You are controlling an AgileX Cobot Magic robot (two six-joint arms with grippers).
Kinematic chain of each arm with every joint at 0, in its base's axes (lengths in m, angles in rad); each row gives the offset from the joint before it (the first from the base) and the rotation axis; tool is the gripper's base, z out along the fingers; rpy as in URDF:
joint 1: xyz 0 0 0.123 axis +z
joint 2: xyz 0 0 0 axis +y
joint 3: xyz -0.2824 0 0.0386 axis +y
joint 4: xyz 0.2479 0 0.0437 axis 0.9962 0 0.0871
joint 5: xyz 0 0 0 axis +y
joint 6: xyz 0.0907 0 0.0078 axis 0.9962 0 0.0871
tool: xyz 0 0 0 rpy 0 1.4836 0
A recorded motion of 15 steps. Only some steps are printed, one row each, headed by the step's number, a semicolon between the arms.
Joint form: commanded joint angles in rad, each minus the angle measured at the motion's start. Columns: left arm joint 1, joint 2, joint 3, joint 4, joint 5, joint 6; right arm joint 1, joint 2, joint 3, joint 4, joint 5, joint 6.
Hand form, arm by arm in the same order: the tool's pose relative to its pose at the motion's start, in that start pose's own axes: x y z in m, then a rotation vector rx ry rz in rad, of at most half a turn. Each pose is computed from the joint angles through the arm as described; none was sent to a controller.
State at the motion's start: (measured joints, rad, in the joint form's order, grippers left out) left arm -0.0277 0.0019 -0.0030 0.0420 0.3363 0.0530; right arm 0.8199 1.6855 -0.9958 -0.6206 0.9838 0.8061
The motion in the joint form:
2: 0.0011 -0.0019 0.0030 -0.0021 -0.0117 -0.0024; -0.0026 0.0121 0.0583 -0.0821 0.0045 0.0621
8: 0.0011 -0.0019 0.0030 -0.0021 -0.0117 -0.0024; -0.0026 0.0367 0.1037 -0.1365 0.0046 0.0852
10: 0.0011 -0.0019 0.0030 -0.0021 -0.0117 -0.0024; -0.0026 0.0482 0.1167 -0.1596 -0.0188 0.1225
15: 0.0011 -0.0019 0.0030 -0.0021 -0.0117 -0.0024; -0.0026 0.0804 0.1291 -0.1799 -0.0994 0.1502
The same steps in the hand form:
2: -0.0002 0.0000 0.0002 -0.0009 -0.0105 -0.0046; 0.0101 -0.0036 0.0136 0.0751 0.0083 -0.0171
8: -0.0002 0.0000 0.0002 -0.0009 -0.0105 -0.0046; 0.0191 -0.0035 0.0270 0.1279 0.0276 -0.0624
10: -0.0002 0.0000 0.0002 -0.0009 -0.0105 -0.0046; 0.0203 -0.0015 0.0320 0.1290 0.0158 -0.0529
15: -0.0002 0.0000 0.0002 -0.0009 -0.0105 -0.0046; 0.0200 0.0076 0.0425 0.0868 -0.0090 -0.0641

